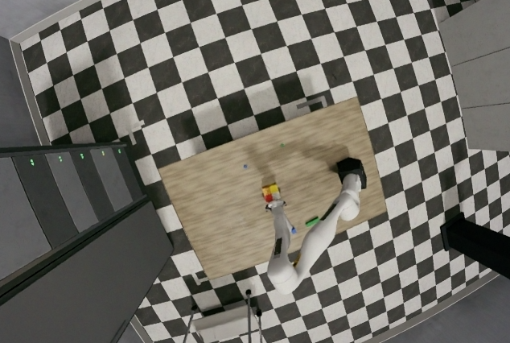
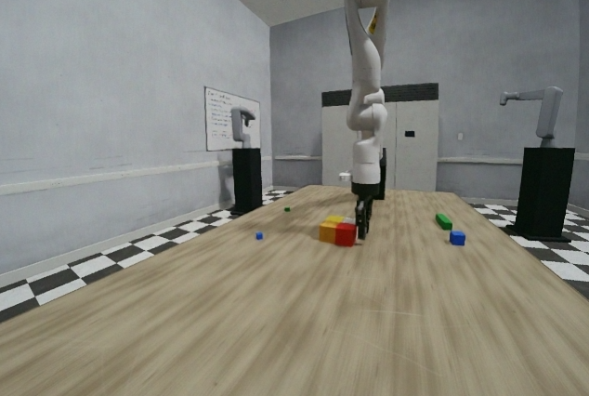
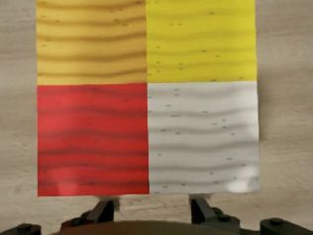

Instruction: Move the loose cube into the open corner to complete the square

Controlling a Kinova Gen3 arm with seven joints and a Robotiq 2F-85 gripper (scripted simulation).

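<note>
My hand is 20 mm short of the red cube, 50 mm to the left of it and 10 mm above it. Also, from my hand: green block (190 mm behind, 270 mm to the left, 20 mm below).
</note>
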